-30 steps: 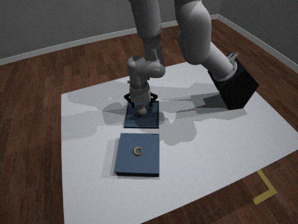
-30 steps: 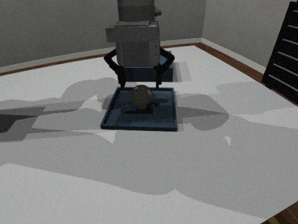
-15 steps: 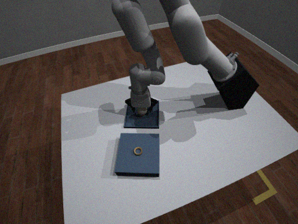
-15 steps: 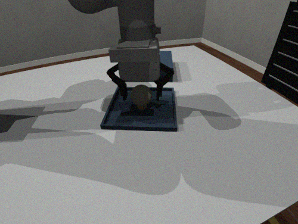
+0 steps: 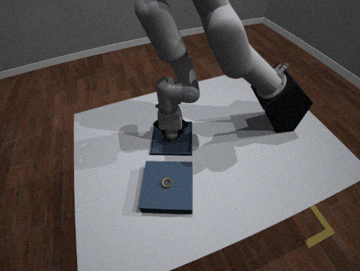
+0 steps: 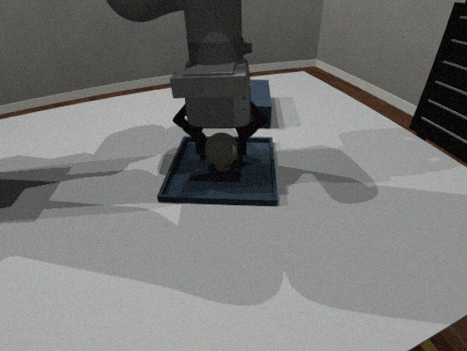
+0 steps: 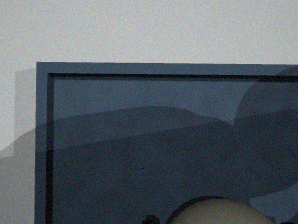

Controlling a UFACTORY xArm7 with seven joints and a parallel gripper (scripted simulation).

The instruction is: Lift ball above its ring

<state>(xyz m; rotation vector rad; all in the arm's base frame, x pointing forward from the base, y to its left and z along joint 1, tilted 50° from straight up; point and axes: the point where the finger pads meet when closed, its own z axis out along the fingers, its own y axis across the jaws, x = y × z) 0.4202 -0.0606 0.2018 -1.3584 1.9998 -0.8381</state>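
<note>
Right now the tray is 4 cm below my hand. Also, from my hand: beige ball: right at my hand.
</note>
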